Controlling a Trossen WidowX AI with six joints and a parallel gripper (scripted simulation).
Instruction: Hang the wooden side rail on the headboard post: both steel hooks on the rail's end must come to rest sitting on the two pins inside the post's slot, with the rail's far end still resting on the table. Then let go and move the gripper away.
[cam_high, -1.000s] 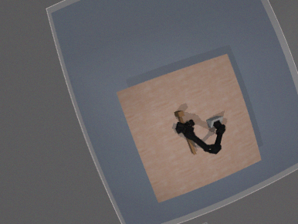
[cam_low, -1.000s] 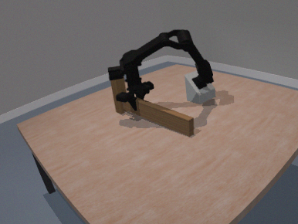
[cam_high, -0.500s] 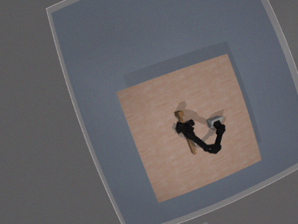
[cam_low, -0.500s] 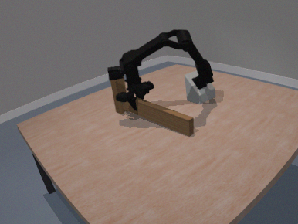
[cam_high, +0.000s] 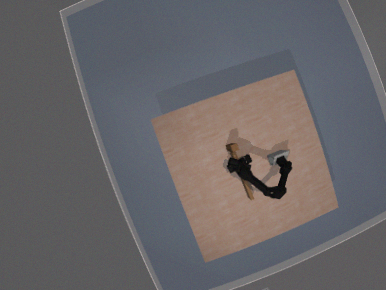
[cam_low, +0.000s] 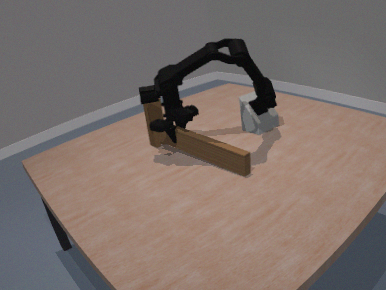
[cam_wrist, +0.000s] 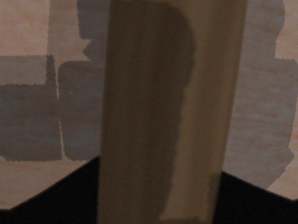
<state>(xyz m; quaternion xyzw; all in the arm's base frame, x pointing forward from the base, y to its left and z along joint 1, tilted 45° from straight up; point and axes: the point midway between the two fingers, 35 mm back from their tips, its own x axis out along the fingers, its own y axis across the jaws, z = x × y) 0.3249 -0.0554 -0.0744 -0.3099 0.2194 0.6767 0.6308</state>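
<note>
The wooden headboard post is 130 mm to the right of my gripper tip, 40 mm above it and 10 mm ahead of it.
</note>
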